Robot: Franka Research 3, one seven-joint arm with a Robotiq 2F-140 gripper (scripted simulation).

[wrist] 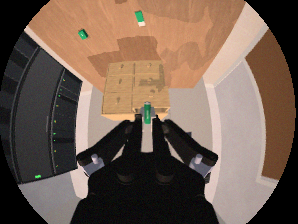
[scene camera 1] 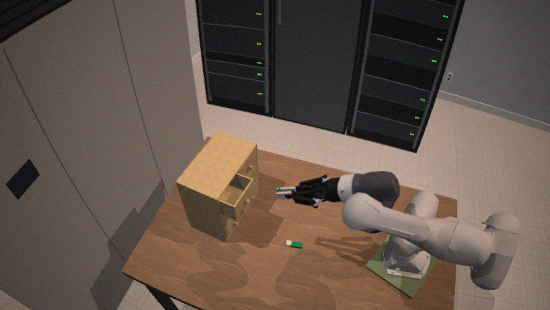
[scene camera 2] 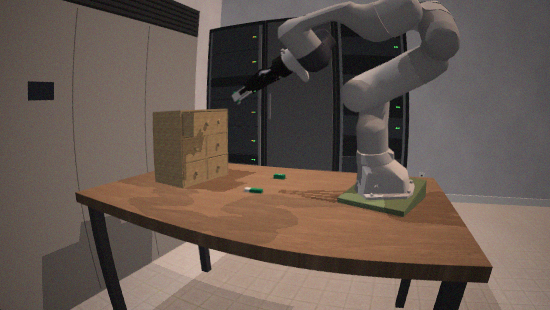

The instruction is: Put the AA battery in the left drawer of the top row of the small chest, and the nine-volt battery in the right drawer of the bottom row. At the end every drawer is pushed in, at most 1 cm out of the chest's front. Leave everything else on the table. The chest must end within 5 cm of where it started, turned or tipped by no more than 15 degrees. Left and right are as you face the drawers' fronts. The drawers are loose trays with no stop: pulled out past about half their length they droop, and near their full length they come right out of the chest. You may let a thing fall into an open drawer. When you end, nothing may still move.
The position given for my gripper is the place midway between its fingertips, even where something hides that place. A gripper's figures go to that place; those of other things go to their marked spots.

My gripper (scene camera 1: 279,193): 119 cm from the lens. A small wooden chest (scene camera 1: 200,186): 128 cm from the lens.
